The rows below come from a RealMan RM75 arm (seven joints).
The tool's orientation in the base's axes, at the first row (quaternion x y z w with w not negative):
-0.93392, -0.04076, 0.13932, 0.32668
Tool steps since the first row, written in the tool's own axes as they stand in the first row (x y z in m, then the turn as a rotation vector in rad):
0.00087, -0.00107, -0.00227, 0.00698, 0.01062, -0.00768
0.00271, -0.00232, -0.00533, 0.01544, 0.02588, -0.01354
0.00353, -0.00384, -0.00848, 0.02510, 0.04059, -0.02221
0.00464, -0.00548, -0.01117, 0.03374, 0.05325, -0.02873
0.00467, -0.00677, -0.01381, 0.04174, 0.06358, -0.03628
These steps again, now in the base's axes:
0.00150, -0.00038, 0.00216, 0.00873, -0.01175, -0.00249
0.00416, -0.00092, 0.00479, 0.01829, -0.02580, -0.00957
0.00587, -0.00148, 0.00790, 0.02981, -0.04090, -0.01448
0.00773, -0.00162, 0.01067, 0.03977, -0.05327, -0.01950
0.00854, -0.00219, 0.01344, 0.04944, -0.06455, -0.02214

